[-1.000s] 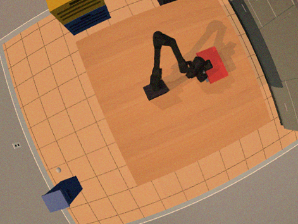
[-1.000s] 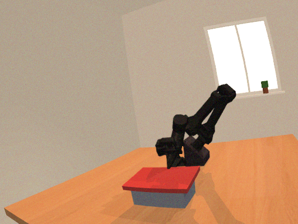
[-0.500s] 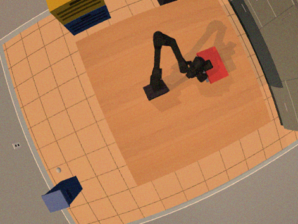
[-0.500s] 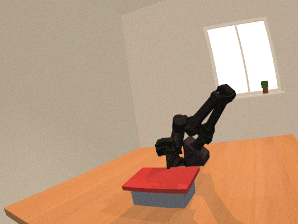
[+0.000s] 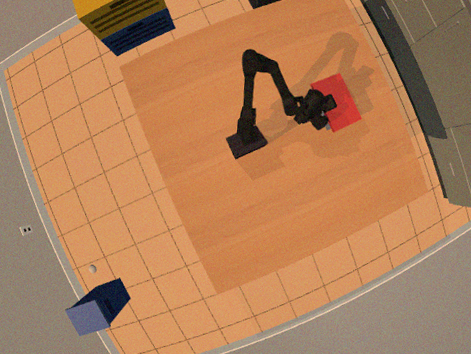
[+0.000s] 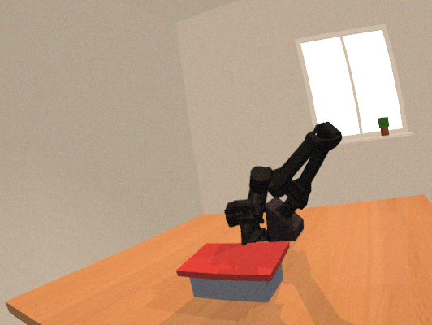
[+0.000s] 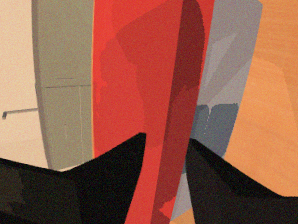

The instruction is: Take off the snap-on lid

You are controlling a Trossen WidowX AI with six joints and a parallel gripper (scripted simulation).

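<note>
The red lid is 8 cm ahead of my gripper tip and 1 cm to the left of it. Round my gripper tip: grey-blue storage box (7 cm ahead, 1 cm to the left, 5 cm below).
</note>
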